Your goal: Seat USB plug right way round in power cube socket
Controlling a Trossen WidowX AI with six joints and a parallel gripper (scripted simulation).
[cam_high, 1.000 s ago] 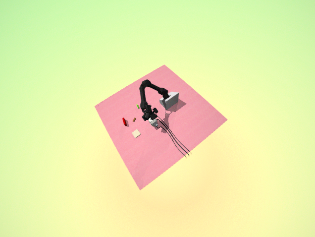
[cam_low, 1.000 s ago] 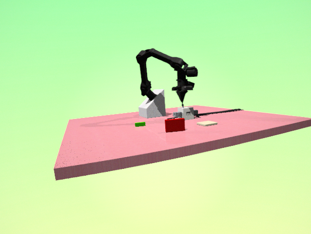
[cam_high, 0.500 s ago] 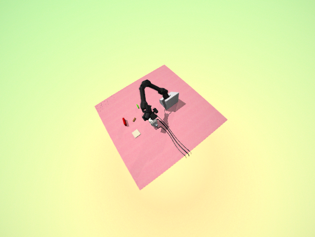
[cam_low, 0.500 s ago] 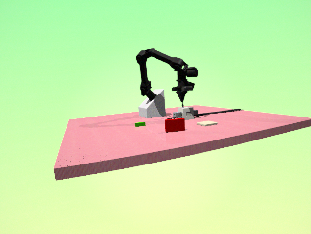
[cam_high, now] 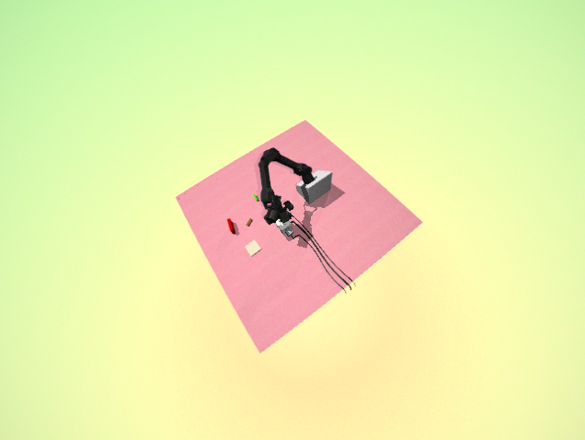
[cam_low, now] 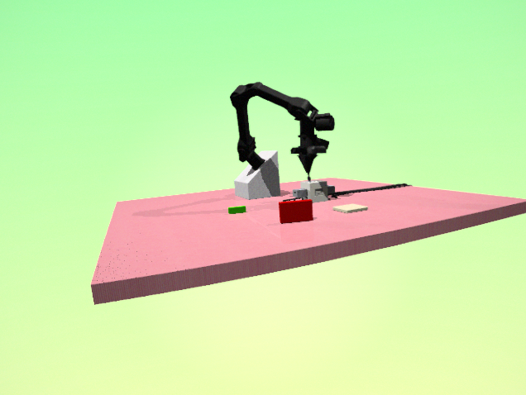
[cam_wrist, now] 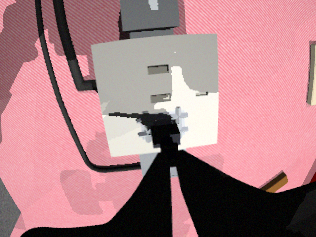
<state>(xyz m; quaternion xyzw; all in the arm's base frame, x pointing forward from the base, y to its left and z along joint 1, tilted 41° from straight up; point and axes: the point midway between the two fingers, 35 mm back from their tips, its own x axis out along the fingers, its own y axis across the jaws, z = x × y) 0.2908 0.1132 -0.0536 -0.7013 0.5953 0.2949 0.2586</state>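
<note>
My gripper tip is now 2 cm above the dark USB plug. Round my gripper tip: USB socket (4 cm below); small brown block (19 cm ahead, 14 cm to the right, 10 cm below); flat beige tile (25 cm ahead, 10 cm below, 4 cm to the left).
</note>
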